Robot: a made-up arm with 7 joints.
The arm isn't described. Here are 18 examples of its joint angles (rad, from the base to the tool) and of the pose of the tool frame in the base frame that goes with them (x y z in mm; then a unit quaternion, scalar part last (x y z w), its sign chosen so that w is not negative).
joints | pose
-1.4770 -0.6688 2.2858 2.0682 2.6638 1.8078 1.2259 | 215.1 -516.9 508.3 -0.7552 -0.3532 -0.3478 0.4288
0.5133 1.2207 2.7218 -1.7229 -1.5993 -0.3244 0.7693 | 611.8 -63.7 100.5 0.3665 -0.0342 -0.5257 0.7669
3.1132 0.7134 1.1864 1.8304 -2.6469 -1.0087 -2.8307 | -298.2 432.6 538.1 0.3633 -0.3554 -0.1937 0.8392
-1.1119 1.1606 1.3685 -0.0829 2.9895 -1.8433 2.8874 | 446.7 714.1 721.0 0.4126 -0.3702 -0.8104 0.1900
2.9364 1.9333 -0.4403 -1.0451 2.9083 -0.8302 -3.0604 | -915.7 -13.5 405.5 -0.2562 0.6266 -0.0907 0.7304
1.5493 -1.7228 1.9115 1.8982 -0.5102 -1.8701 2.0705 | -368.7 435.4 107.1 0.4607 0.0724 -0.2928 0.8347
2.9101 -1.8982 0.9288 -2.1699 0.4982 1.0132 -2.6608 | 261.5 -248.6 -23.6 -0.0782 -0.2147 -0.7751 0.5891
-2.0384 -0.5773 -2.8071 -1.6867 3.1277 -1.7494 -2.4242 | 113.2 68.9 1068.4 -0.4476 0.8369 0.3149 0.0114
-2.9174 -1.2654 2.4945 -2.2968 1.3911 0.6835 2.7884 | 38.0 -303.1 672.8 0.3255 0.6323 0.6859 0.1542
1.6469 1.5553 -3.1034 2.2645 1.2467 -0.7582 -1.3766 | -68.9 -204.7 775.9 0.5405 0.7529 0.0336 0.3740
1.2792 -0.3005 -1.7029 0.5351 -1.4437 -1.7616 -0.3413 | 138.0 209.0 1224.1 -0.5344 -0.5600 -0.3535 0.5252
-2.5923 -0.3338 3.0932 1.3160 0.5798 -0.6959 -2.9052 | 602.4 -301.5 879.4 -0.4087 -0.7569 0.1958 0.4709
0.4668 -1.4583 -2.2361 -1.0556 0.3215 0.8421 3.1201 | -834.4 95.0 736.9 -0.6158 0.5803 -0.5045 0.1721
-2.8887 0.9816 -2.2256 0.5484 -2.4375 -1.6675 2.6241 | -667.5 -102.1 912.0 -0.5486 0.0704 0.1851 0.8123
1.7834 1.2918 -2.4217 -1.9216 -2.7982 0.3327 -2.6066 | -399.6 -313.6 109.1 0.0929 0.3989 -0.5349 0.7390
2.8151 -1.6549 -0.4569 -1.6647 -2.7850 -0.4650 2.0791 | 361.1 407.7 -117.9 0.3215 0.0386 -0.2319 0.9173
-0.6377 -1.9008 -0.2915 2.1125 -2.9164 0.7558 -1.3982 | -432.7 -168.6 688.9 -0.7397 0.5819 -0.2840 0.1830
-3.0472 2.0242 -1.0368 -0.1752 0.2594 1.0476 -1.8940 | -869.9 107.8 -98.9 -0.2717 -0.1784 -0.8923 0.3134
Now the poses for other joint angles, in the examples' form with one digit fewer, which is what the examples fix.
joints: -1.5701 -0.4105 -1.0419 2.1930 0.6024 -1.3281 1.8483
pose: -365 24 742 -0.795 -0.270 -0.542 0.025
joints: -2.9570 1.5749 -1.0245 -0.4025 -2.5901 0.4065 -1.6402
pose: -921 387 498 0.646 0.586 0.036 0.488
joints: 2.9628 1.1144 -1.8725 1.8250 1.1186 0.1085 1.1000
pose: -193 -524 651 0.325 -0.643 -0.691 0.047
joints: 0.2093 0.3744 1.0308 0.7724 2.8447 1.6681 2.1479
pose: 329 -289 1167 0.945 -0.011 0.143 0.295
